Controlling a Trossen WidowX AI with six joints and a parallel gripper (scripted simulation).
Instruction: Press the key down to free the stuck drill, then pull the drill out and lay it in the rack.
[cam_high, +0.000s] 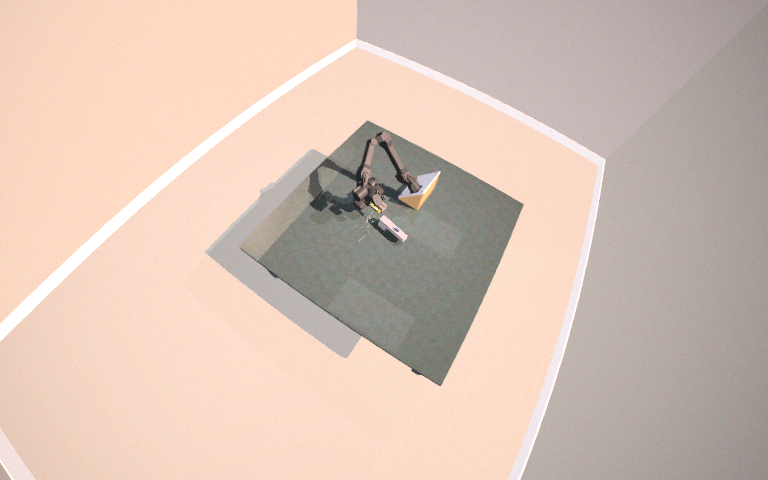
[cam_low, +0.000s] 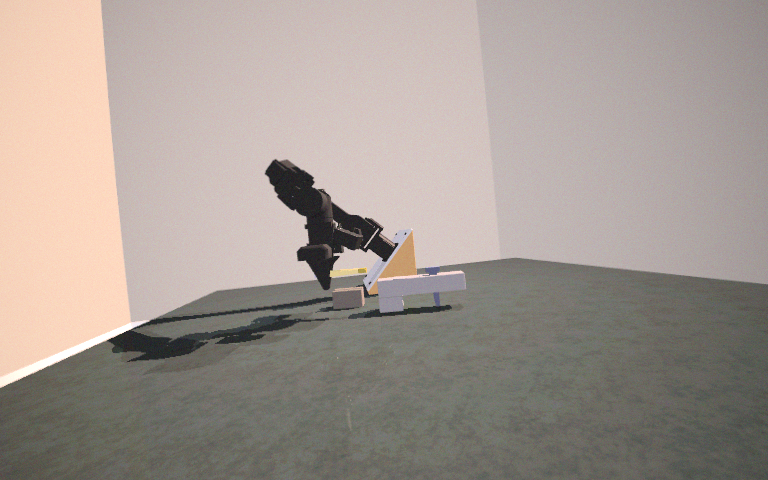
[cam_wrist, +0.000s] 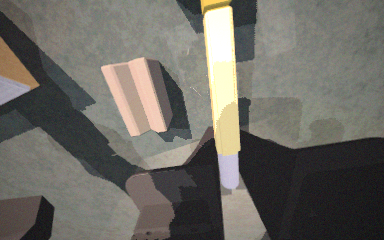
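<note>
My gripper tip is now 10 mm short of the drill, 40 mm to the right of it and 30 mm below it. The rest, counted from my gripper tip: key (60 mm ahead, 230 mm to the left); then rack (60 mm behind, 50 mm to the left, 40 mm below); then housing block (50 mm ahead, 190 mm to the left, 10 mm below).
</note>
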